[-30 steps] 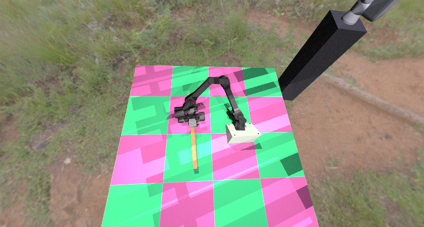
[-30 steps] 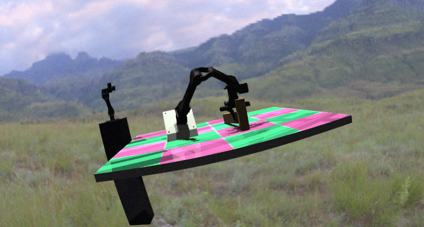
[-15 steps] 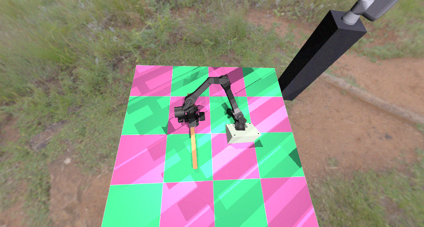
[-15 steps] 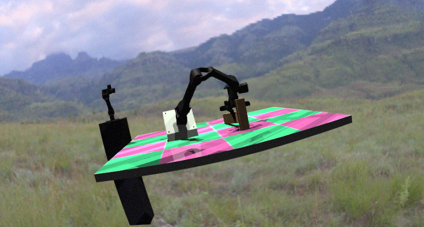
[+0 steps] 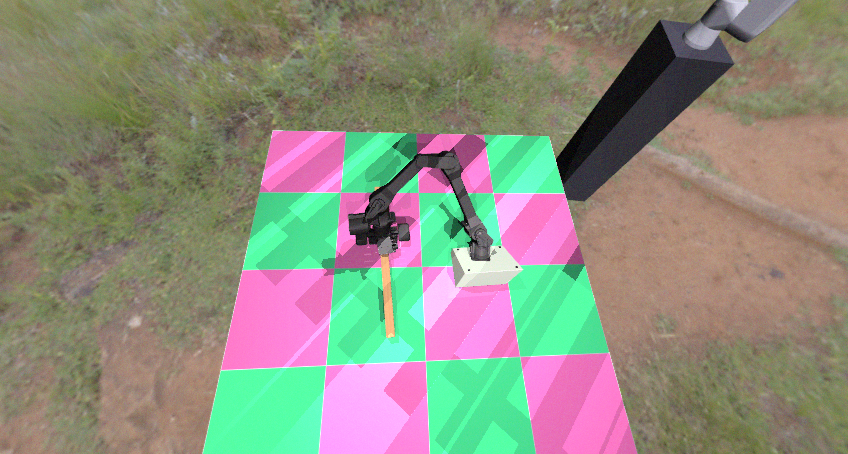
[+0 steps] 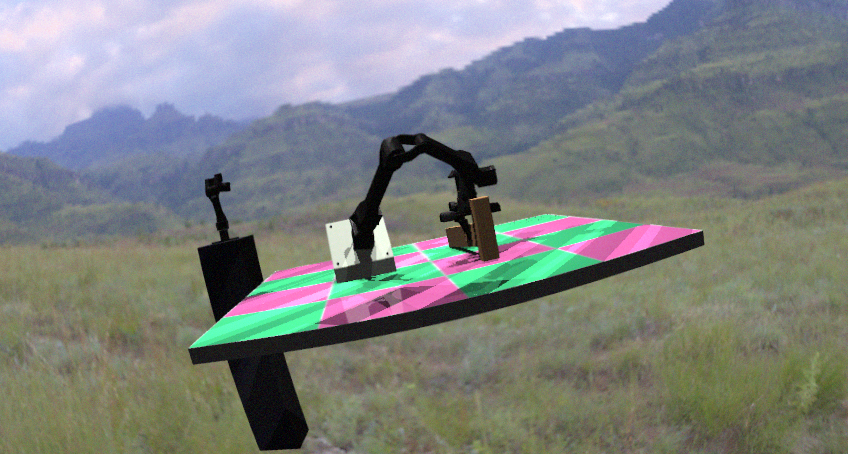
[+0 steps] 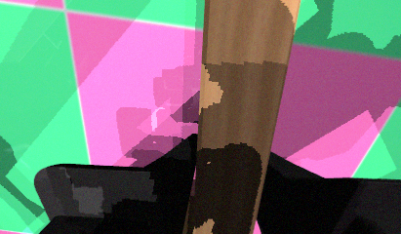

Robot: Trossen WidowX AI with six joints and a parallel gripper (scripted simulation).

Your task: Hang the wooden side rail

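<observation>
The headboard post lies 14 cm to the right of my gripper tip, 4 cm above it and 2 cm ahead of it.
</observation>
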